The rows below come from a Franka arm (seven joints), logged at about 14 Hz.
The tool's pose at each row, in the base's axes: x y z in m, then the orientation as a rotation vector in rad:
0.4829 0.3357 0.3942 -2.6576 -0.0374 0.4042
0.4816 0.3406 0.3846 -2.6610 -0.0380 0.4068
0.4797 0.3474 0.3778 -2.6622 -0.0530 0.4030
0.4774 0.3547 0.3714 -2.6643 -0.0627 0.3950
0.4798 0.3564 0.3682 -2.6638 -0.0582 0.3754
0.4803 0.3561 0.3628 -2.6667 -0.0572 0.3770
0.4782 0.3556 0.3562 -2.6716 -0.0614 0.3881
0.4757 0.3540 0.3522 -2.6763 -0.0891 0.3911
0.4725 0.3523 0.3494 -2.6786 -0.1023 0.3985
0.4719 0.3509 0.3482 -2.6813 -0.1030 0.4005
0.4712 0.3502 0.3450 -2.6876 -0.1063 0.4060
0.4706 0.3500 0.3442 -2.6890 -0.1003 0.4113
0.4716 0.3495 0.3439 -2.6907 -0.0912 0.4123
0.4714 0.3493 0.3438 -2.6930 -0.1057 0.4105
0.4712 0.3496 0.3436 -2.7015 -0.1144 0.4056
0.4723 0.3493 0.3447 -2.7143 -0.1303 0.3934
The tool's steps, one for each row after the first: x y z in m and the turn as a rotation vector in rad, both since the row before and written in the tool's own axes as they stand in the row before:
0.0019 -0.0002 0.0107 -0.0037 -0.0016 0.0005
0.0007 -0.0031 0.0093 -0.0026 0.0003 -0.0110
0.0003 -0.0037 0.0092 -0.0024 0.0042 -0.0079
0.0033 -0.0002 0.0028 0.0030 0.0144 -0.0004
0.0018 0.0026 0.0044 -0.0029 -0.0007 0.0014
-0.0004 0.0034 0.0061 -0.0064 -0.0080 -0.0003
-0.0015 0.0032 0.0035 -0.0084 -0.0061 -0.0180
-0.0026 0.0027 0.0027 -0.0047 -0.0071 -0.0075
-0.0004 0.0018 0.0007 -0.0029 -0.0013 0.0003
0.0001 0.0020 0.0027 -0.0072 -0.0039 -0.0004
-0.0004 0.0005 0.0008 -0.0011 -0.0027 0.0052
0.0010 0.0006 -0.0002 -0.0005 0.0008 0.0067
-0.0002 0.0002 0.0001 -0.0040 -0.0007 -0.0099
-0.0001 -0.0002 0.0004 -0.0091 0.0027 -0.0055
0.0007 -0.0001 -0.0014 -0.0136 0.0070 -0.0109

